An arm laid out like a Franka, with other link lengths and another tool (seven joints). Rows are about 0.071 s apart.
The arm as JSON. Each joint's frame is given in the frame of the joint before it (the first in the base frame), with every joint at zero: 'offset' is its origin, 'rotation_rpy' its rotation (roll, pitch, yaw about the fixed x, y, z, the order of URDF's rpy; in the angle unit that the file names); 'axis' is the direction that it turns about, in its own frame. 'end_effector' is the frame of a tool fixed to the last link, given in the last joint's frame.
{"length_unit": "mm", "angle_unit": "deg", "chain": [
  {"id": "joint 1", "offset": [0.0, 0.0, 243.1], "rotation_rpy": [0.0, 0.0, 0.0], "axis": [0.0, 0.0, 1.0]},
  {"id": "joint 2", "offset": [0.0, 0.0, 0.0], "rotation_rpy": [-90.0, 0.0, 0.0], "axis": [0.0, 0.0, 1.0]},
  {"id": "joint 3", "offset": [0.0, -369.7, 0.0], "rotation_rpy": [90.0, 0.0, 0.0], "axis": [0.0, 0.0, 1.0]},
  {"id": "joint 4", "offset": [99.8, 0.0, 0.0], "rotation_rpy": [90.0, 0.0, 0.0], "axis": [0.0, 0.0, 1.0]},
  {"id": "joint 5", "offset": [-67.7, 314.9, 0.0], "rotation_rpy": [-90.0, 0.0, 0.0], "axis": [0.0, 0.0, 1.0]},
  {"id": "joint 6", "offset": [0.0, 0.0, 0.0], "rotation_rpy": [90.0, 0.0, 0.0], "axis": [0.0, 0.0, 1.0]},
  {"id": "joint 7", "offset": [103.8, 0.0, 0.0], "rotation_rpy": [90.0, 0.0, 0.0], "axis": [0.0, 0.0, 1.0]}
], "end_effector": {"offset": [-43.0, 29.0, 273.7], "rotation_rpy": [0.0, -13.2, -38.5]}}
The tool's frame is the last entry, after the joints.
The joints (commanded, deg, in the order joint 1, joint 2, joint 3, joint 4, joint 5, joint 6, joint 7), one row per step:
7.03 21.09 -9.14 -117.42 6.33 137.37 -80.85
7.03 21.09 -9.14 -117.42 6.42 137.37 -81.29
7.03 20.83 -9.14 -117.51 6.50 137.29 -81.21
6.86 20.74 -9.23 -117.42 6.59 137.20 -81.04
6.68 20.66 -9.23 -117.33 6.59 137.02 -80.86
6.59 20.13 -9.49 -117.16 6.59 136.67 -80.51
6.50 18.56 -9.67 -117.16 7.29 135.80 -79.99
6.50 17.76 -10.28 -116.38 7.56 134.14 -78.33
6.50 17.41 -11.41 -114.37 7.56 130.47 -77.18
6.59 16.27 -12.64 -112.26 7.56 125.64 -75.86
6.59 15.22 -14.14 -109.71 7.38 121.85 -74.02
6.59 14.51 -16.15 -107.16 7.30 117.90 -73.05
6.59 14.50 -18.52 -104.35 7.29 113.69 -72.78
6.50 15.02 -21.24 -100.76 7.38 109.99 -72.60
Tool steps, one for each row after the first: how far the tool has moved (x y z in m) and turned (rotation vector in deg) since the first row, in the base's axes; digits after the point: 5 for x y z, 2 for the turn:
0.00034 0.00028 -0.00005 0.07 -0.01 0.37
-0.00018 0.00051 0.00182 0.16 -0.11 0.23
-0.00009 -0.00204 0.00318 0.20 -0.20 -0.25
-0.00035 -0.00384 0.00421 0.23 -0.19 -0.61
0.00007 -0.00728 0.01026 0.24 -0.54 -1.27
-0.00126 -0.00799 0.02427 0.96 -1.28 -2.53
-0.00339 -0.01290 0.03446 1.24 -1.20 -4.86
-0.00689 -0.02215 0.04495 1.30 0.07 -6.84
-0.01470 -0.03012 0.06236 1.60 1.61 -8.93
-0.01683 -0.04323 0.08469 1.55 1.78 -11.79
-0.02184 -0.06076 0.10406 1.46 2.37 -14.34
-0.02861 -0.08102 0.11865 1.24 3.59 -16.55
-0.03089 -0.10594 0.13536 0.80 3.99 -19.10

